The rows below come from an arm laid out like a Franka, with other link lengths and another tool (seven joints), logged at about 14 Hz.
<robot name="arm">
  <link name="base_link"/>
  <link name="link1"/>
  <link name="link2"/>
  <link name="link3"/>
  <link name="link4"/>
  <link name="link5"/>
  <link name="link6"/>
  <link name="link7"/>
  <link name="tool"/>
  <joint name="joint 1" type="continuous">
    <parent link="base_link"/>
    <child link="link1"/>
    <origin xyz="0 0 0.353" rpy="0 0 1.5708"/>
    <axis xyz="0 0 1"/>
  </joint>
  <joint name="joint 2" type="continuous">
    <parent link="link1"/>
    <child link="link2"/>
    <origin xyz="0 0 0" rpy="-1.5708 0 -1.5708"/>
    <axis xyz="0 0 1"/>
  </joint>
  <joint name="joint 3" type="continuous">
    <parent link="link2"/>
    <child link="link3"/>
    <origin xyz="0 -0.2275 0" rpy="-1.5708 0 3.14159"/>
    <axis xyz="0 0 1"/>
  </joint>
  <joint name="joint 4" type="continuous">
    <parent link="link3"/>
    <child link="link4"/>
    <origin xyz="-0.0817 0 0" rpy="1.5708 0 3.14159"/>
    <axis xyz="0 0 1"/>
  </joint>
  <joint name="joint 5" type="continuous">
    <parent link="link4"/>
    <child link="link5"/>
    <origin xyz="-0.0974 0.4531 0" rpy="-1.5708 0 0"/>
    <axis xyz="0 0 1"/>
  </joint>
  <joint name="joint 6" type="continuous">
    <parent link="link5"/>
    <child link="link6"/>
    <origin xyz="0 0 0" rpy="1.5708 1.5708 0"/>
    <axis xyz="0 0 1"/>
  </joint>
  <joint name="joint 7" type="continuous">
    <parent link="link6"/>
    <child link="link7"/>
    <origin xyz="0 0.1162 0" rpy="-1.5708 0 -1.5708"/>
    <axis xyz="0 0 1"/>
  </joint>
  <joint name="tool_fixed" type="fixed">
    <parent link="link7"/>
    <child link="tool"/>
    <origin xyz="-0.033 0.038 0.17" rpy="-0.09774 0 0.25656"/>
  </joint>
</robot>
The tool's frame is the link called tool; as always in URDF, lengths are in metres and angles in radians. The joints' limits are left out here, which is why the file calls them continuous.
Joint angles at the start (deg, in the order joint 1, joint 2, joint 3, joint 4, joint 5, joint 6, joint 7): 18.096, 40.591, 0.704, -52.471, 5.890, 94.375, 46.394
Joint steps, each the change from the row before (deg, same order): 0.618, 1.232, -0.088, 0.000, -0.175, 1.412, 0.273; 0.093, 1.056, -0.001, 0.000, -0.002, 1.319, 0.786; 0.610, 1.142, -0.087, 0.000, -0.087, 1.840, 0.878; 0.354, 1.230, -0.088, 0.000, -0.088, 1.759, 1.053; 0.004, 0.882, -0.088, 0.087, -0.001, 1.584, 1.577; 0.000, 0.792, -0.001, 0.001, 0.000, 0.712, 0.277; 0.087, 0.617, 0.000, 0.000, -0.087, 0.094, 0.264; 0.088, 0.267, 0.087, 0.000, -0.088, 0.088, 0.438; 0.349, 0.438, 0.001, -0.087, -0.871, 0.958, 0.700; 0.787, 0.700, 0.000, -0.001, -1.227, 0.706, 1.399; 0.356, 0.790, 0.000, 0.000, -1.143, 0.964, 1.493
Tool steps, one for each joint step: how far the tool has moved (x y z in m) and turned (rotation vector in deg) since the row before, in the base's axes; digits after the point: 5 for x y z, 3 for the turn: 0.00189, 0.00796, -0.01400, -0.166, -0.207, 0.139; 0.00365, 0.00150, -0.01172, 0.073, -0.157, -0.829; 0.00258, 0.00779, -0.01154, 0.082, -0.603, -0.510; 0.00339, 0.00398, -0.01315, 0.035, -0.426, -0.924; 0.00488, -0.00122, -0.00756, 0.226, -0.582, -1.783; 0.00156, 0.00004, -0.00973, -0.028, 0.107, -0.347; -0.00053, 0.00072, -0.00903, -0.253, 0.492, -0.170; -0.00061, 0.00154, -0.00379, -0.075, 0.208, -0.282; 0.00094, 0.00296, -0.00483, -0.649, -0.634, -0.274; -0.00186, 0.00768, -0.00861, -1.085, -0.314, -0.421; 0.00089, 0.00197, -0.00907, -0.924, -0.470, -0.948
